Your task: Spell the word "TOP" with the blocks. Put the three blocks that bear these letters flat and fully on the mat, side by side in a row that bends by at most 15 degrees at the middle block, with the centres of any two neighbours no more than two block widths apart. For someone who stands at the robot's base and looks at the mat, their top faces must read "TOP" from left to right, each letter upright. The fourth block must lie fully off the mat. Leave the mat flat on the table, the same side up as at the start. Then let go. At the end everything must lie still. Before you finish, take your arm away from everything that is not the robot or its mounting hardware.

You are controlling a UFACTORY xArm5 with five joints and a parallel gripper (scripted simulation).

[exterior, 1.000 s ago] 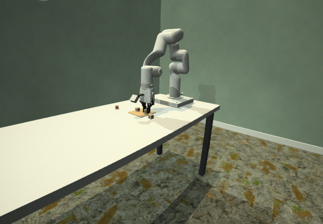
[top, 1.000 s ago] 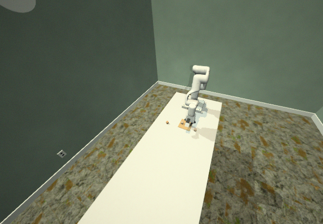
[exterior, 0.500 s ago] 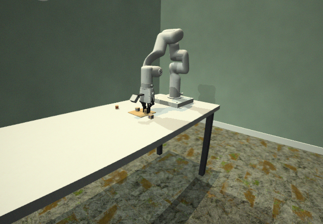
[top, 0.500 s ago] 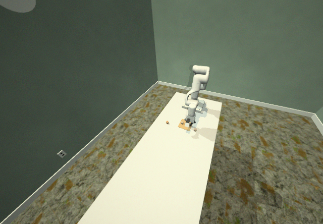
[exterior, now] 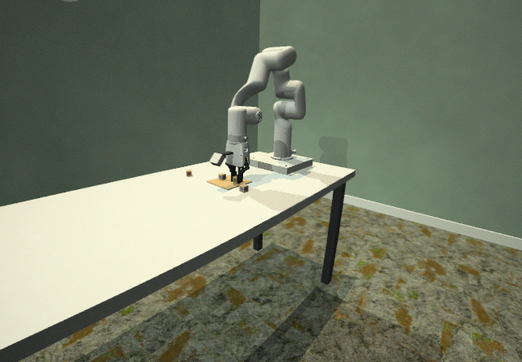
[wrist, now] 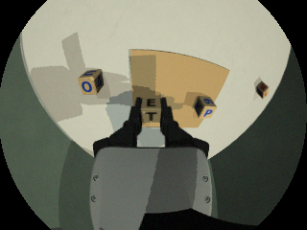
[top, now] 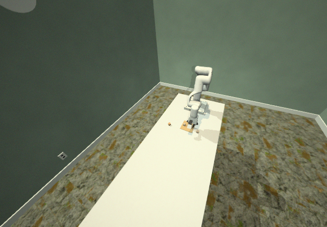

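My gripper is now 40 mm to the left of the tan mat, 30 mm above it and 10 mm short of it.
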